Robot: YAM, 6 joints.
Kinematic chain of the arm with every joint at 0, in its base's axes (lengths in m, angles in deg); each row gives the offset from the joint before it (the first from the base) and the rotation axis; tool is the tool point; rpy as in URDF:
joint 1: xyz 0 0 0.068 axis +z
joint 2: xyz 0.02 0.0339 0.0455 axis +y
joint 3: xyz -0.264 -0.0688 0 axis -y
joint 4: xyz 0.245 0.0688 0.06 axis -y
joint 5: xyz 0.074 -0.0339 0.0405 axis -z
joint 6: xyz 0.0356 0 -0.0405 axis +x
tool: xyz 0 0 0 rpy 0 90 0
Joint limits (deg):
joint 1: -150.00..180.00
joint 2: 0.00..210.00
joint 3: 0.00..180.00
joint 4: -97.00..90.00
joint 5: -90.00..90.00
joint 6: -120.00..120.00
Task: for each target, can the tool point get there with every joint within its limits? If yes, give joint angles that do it. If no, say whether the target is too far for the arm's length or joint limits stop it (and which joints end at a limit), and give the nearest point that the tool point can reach.
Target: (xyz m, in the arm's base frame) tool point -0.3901 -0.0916 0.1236
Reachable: no: joint limits stop it (at a limit: joint 1) | nearest point -0.3901 -0.0356 0.1236 | short by 0.056 m
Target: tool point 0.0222 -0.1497 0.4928
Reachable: yes | joints -90.29 56.49 88.36 -43.93 -40.12 96.77
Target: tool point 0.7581 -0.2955 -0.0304
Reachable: no: too far | nearest point 0.5924 -0.2309 0.0018 | short by 0.181 m
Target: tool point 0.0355 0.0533 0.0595
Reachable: yes | joints 24.09 134.65 15.40 -61.58 -73.63 -80.38
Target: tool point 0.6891 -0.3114 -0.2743
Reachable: no: too far | nearest point 0.5228 -0.2363 -0.1782 | short by 0.206 m
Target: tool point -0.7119 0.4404 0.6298
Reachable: no: too far | nearest point -0.4669 0.2889 0.4478 | short by 0.341 m
